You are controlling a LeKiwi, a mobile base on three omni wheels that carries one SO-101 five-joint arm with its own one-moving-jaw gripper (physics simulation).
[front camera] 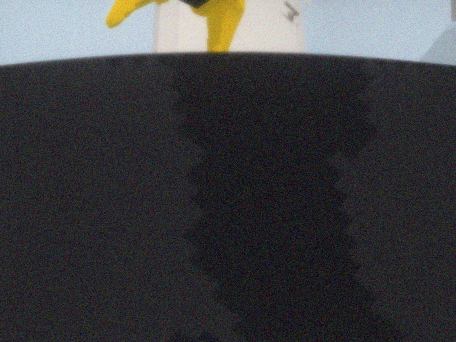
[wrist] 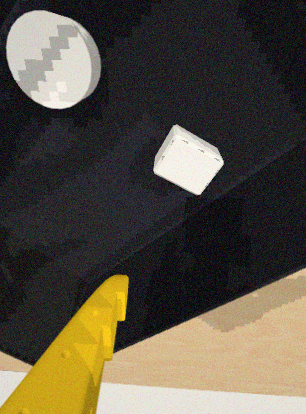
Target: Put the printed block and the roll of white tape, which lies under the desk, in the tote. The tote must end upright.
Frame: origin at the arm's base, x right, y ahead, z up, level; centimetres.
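Seen in the pictures: hand at its tool point: (wrist: 127,291).
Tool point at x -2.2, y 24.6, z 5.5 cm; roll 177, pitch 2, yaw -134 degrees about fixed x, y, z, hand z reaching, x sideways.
Pixels of each thing's top centre, then the offset from my tool point to it. Level surfaces: height alone.
- black tote at its top centre: (wrist: 65,212) (front camera: 233,136) dx +1.9, dy +3.0, dz -4.5 cm
- white printed block at its top centre: (wrist: 188,168) dx -2.6, dy -1.1, dz -11.3 cm
- white round thing at its top centre: (wrist: 49,64) dx +7.7, dy +1.4, dz -11.8 cm
- Wood-coloured floor at its surface level: dz -14.5 cm
The black tote (front camera: 90,200) (wrist: 280,210) fills most of the front view with its near wall, and its top edge is level. In the wrist view its dark floor and near wall show. The white printed block (wrist: 187,162) lies on the tote's floor, close to the near wall. A white round thing (wrist: 50,60), by its look the roll of white tape, lies in the tote at the upper left, apart from the block; no hole shows in it. My gripper (front camera: 165,36) is open and empty above the tote's edge. One notched jaw (wrist: 97,330) shows in the wrist view, apart from the block.
A pale upright panel (front camera: 270,30) with a dark mark stands behind the tote and the jaws. A grey-blue shape (front camera: 442,45) shows at the right edge. Wood-coloured floor (wrist: 175,362) with a shadow lies outside the tote's near side, with a white strip (wrist: 210,400) below it.
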